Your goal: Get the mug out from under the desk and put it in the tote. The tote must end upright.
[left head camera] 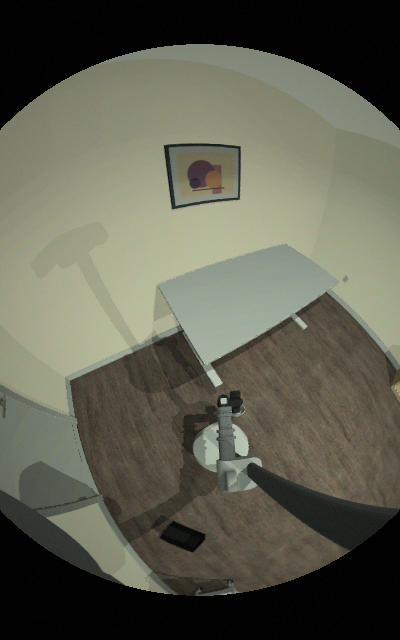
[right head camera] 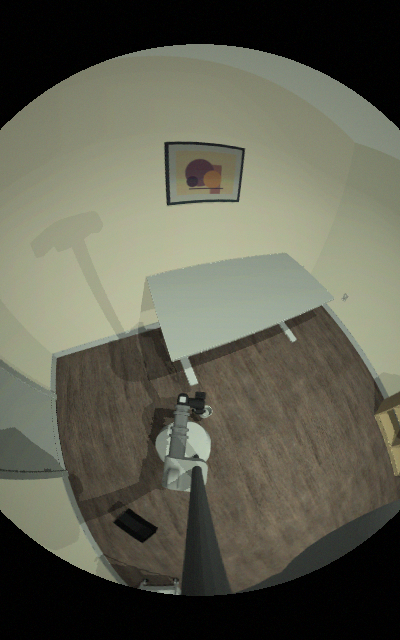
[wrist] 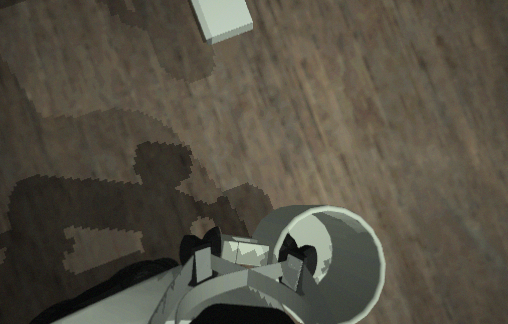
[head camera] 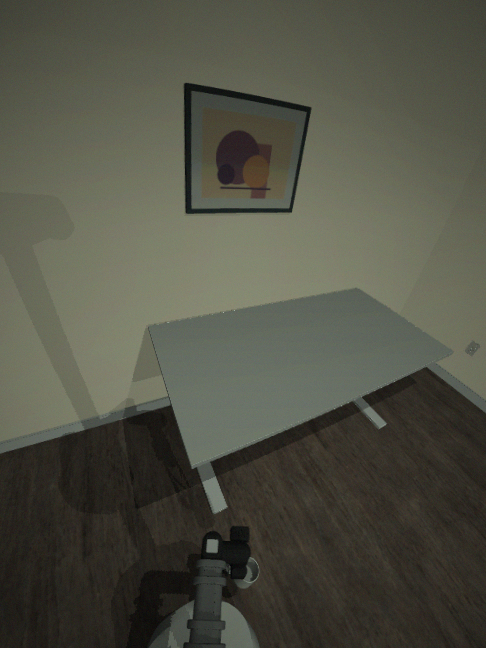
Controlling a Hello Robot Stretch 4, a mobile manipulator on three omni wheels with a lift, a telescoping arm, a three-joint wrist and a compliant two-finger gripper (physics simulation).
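Frame: origin at the robot's base, x ahead, y left, z up, level; centimetres.
Seen in the pictures: gripper, fingertip midpoint: (wrist: 250, 249).
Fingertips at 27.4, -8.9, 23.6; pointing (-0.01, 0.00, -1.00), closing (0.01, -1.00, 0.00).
Note:
Offsets run from my fingertips to a thing's top centre, as dx, dy, dz. "spot": to the spot under its first point. Level surfaces: height alone.
The pale grey-white mug {spot: +0.4, -7.5, -3.7} (head camera: 252, 572) (left head camera: 240, 411) (right head camera: 207, 411) (wrist: 352, 280) is out beyond the near edge of the desk {dz +45.7} (head camera: 298, 376) (left head camera: 245, 305) (right head camera: 240, 305), beside the wrist. In the wrist view its open mouth faces the camera. My gripper (wrist: 250, 249) is shut on the mug at its handle side: one fingertip is inside the mouth, the other is outside beyond the handle. The head views hide the fingertips behind the wrist. The black tote {-117.8, +41.8, -16.3} (left head camera: 178, 542) (right head camera: 130, 531) is on the floor behind the robot base and appears upright.
A desk foot (head camera: 213, 494) (left head camera: 214, 376) (right head camera: 190, 372) (wrist: 225, 17) sticks out past the desk's near corner, just ahead of the gripper. A wooden shelf unit or box (right head camera: 385, 425) stands at the far right. A wall runs left of the tote. A white metal object (left head camera: 217, 590) (right head camera: 161, 589) lies beyond the tote.

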